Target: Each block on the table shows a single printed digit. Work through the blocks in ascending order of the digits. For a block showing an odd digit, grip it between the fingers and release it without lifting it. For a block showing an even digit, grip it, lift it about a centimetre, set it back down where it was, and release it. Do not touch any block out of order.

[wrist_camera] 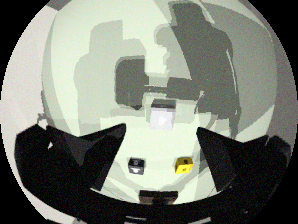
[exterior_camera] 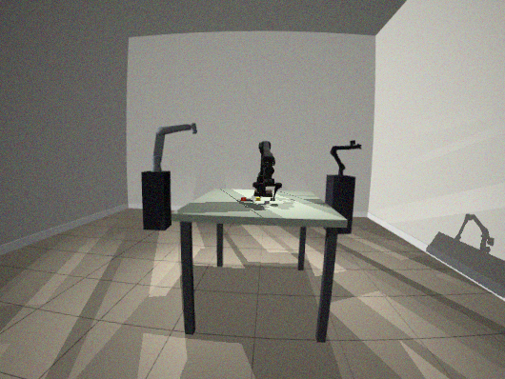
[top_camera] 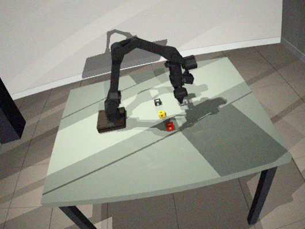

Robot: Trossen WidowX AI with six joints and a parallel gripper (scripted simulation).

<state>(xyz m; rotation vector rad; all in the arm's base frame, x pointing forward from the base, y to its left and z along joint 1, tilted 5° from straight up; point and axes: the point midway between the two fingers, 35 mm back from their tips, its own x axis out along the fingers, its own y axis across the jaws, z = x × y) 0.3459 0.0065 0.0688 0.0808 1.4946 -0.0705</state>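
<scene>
The black block is 11 cm behind my gripper tip, 5 cm to the left of it and 2 cm below it. From my gripper tip the other things lie so: yellow block: 11 cm behind, 5 cm to the right, 2 cm below; then red block: 9 cm behind, 15 cm to the right, 2 cm below.
</scene>
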